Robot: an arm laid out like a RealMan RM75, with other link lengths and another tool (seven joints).
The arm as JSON. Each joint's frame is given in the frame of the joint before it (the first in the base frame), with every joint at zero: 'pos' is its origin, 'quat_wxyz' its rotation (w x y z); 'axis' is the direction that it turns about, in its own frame. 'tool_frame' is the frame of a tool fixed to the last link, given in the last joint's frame.
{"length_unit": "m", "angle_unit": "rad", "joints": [
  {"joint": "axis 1", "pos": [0.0, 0.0, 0.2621], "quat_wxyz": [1.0, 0.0, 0.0, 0.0], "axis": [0.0, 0.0, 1.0]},
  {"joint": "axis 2", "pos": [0.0, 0.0, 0.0], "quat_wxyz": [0.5, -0.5, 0.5, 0.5], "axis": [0.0, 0.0, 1.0]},
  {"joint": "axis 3", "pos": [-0.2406, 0.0, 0.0], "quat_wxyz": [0.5, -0.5, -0.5, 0.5], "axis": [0.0, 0.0, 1.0]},
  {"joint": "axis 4", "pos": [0.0, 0.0, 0.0], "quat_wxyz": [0.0, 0.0, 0.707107, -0.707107], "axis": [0.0, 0.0, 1.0]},
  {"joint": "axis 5", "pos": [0.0, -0.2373, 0.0], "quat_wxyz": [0.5, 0.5, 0.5, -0.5], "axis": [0.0, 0.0, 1.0]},
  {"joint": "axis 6", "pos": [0.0, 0.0, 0.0], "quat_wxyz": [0.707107, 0.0, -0.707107, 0.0], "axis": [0.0, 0.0, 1.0]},
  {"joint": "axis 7", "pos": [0.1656, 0.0, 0.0], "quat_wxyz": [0.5, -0.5, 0.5, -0.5], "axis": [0.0, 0.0, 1.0]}
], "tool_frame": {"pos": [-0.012, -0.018, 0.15], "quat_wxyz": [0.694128, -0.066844, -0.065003, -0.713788]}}
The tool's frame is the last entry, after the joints.
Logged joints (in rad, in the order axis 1, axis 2, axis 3, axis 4, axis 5, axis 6, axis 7), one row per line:
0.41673, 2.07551, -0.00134, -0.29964, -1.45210, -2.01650, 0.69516
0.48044, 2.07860, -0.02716, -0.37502, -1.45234, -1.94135, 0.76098
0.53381, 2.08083, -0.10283, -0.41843, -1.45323, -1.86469, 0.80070
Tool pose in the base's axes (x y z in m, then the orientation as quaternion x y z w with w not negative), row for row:
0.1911, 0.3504, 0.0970, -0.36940, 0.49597, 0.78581, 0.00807
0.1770, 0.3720, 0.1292, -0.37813, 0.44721, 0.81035, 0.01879
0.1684, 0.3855, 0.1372, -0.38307, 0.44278, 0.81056, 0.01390
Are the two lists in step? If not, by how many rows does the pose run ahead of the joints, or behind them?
The pose runs 2 rows behind the joints: the pose in row i belongs to the joints in row i - 2.
